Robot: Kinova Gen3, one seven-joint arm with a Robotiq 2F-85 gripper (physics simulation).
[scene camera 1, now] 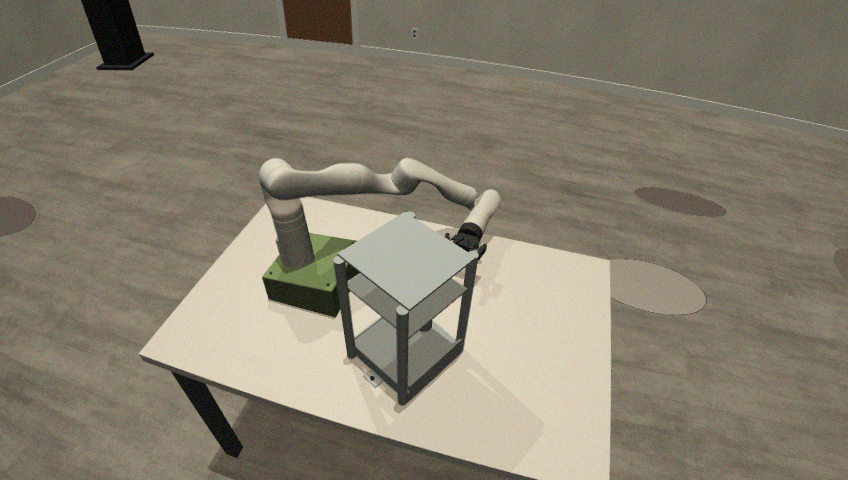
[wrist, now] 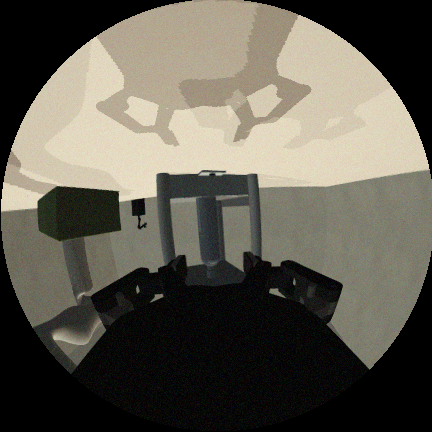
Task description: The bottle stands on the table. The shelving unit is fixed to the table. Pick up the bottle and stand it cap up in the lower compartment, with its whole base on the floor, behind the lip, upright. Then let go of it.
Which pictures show my gripper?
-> Scene camera 1 and the wrist view: all of them.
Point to a shelving unit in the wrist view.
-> At 229, 189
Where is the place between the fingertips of my gripper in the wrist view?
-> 214, 262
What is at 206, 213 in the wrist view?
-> A blue-grey bottle.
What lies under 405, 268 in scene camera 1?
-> A shelving unit.
